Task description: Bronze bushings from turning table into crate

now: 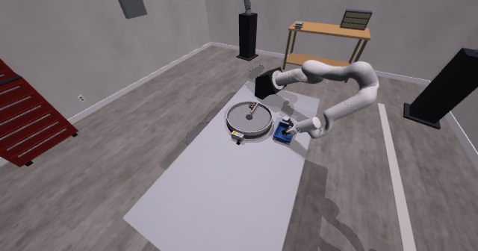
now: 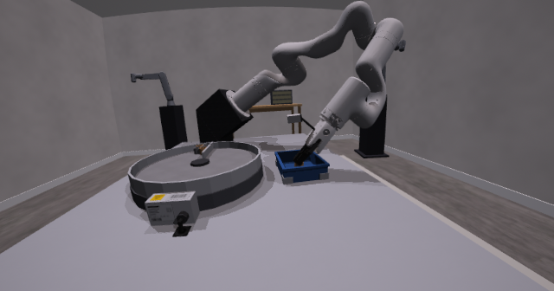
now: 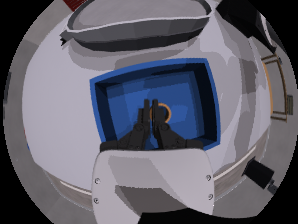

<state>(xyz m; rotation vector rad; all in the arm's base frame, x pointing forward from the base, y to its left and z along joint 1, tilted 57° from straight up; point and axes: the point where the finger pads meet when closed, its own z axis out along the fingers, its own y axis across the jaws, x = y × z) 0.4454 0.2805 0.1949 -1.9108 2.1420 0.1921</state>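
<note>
Right now my hand is 1 cm past the blue crate and 3 cm above it. Round my hand: grey turning table: 5 cm ahead, 34 cm to the right.
</note>
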